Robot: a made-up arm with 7 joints.
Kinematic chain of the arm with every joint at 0, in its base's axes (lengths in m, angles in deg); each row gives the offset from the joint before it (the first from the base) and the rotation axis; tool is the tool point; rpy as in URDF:
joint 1: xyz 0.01 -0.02 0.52 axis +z
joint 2: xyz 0 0.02 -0.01 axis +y
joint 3: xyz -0.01 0 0.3 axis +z
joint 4: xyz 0.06 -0.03 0 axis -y
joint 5: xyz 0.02 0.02 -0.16 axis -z
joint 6: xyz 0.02 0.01 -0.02 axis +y
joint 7: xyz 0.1 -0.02 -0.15 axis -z
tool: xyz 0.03 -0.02 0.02 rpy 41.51 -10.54 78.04
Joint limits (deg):
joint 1: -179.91..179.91
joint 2: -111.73..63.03
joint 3: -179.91..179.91
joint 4: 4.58..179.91
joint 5: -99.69..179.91
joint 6: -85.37..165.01
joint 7: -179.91..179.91
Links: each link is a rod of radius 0.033 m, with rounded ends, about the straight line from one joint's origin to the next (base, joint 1, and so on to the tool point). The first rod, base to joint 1, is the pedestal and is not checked.
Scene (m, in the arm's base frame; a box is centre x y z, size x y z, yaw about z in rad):
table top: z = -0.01
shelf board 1: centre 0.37 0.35 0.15 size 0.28 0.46 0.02 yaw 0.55
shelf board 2: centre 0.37 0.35 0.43 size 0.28 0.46 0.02 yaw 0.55
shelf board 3: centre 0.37 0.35 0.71 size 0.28 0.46 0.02 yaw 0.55
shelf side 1: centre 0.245 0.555 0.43 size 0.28 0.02 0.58 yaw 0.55
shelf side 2: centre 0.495 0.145 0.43 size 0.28 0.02 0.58 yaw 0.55
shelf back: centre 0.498 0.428 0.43 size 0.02 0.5 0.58 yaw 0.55
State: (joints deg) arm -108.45 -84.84 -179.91 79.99 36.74 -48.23 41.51
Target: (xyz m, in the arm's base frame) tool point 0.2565 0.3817 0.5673
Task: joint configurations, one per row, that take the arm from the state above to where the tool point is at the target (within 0.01 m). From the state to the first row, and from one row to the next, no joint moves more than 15 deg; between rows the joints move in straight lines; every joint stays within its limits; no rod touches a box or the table.
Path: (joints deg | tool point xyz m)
1: -95.67 -86.16 -179.91 76.58 42.90 -55.66 29.46 | 0.2413 0.3677 0.2828
2: -82.88 -87.47 -179.91 73.18 49.05 -63.09 17.42 | 0.1601 0.3857 0.2987
3: -70.10 -88.79 -179.91 69.77 55.21 -70.51 5.37 | 0.0755 0.3880 0.3168
4: -57.32 -90.11 -179.91 66.37 61.36 -77.94 -6.68 | -0.0100 0.3738 0.3353
5: -44.53 -91.42 -179.91 62.96 67.52 -85.37 -18.73 | -0.0933 0.3417 0.3527
6: -51.22 -82.39 -178.30 62.83 71.45 -85.37 -6.72 | -0.0521 0.3547 0.4046
7: -57.91 -73.36 -176.70 62.70 75.38 -85.37 5.29 | -0.0067 0.3554 0.4524
8: -64.60 -64.33 -175.09 62.57 79.31 -85.37 17.30 | 0.0387 0.3446 0.4953
9: -71.29 -55.30 -173.48 62.44 83.24 -85.37 29.30 | 0.0809 0.3243 0.5335
10: -77.98 -46.26 -171.88 62.30 87.16 -85.37 41.31 | 0.1176 0.2965 0.5673
11: -84.70 -49.26 -174.55 68.02 73.43 -81.44 40.75 | 0.1636 0.3315 0.5620
12: -91.42 -52.25 -177.23 73.73 59.70 -77.50 40.18 | 0.2107 0.3602 0.5626
13: -98.14 -55.25 -179.91 79.44 45.96 -73.57 39.62 | 0.2565 0.3817 0.5673

